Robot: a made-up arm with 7 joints.
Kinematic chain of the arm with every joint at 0, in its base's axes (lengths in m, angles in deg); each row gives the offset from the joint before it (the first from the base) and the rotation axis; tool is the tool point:
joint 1: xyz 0 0 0 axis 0 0.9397 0.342
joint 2: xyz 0 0 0 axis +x
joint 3: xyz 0 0 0 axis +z
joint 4: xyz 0.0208 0 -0.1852 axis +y
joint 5: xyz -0.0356 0 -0.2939 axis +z
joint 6: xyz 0 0 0 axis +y
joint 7: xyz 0 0 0 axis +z
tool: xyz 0 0 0
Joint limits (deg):
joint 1: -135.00..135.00
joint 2: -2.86..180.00
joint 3: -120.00..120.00
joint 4: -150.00..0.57
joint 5: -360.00..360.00
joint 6: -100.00..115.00
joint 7: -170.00..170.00
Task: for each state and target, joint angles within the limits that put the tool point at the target. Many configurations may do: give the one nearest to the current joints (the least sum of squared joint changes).
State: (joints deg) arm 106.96 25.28 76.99 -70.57 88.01 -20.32 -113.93
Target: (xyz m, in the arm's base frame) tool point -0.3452 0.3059 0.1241
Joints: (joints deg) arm 97.70 47.74 75.42 -29.89 88.01 -20.32 -113.93
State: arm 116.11 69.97 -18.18 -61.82 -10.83 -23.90 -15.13
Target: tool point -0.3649 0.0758 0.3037
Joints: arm 135.00 50.26 -43.71 -23.05 -10.83 -23.90 -15.13
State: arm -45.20 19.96 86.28 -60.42 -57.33 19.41 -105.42
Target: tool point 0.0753 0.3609 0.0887
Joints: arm -46.70 41.12 85.92 -92.13 -57.33 19.41 -105.42
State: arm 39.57 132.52 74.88 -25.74 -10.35 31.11 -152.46
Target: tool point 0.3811 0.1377 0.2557
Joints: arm 57.94 158.89 71.66 -27.02 -10.35 31.11 -152.46
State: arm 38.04 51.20 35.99 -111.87 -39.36 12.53 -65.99
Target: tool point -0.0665 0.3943 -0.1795
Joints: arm 52.46 44.83 42.08 -64.12 -39.36 12.53 -65.99
